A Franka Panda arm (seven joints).
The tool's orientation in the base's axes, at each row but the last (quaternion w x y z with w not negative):
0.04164 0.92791 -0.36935 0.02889
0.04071 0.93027 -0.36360 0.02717
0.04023 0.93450 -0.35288 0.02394
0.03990 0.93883 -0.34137 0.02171
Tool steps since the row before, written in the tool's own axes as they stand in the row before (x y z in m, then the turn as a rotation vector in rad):
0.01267 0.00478 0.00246 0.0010 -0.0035 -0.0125
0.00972 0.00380 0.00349 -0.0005 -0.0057 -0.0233
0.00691 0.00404 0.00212 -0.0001 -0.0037 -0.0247
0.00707 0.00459 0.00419 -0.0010 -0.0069 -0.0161
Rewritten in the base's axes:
0.00596 -0.01236 -0.00111 0.0028 0.0031 0.0123
0.00463 -0.00967 -0.00248 0.0030 0.0067 0.0228
0.00254 -0.00776 -0.00137 0.0020 0.0051 0.0244
0.00252 -0.00840 -0.00342 0.0035 0.0074 0.0156

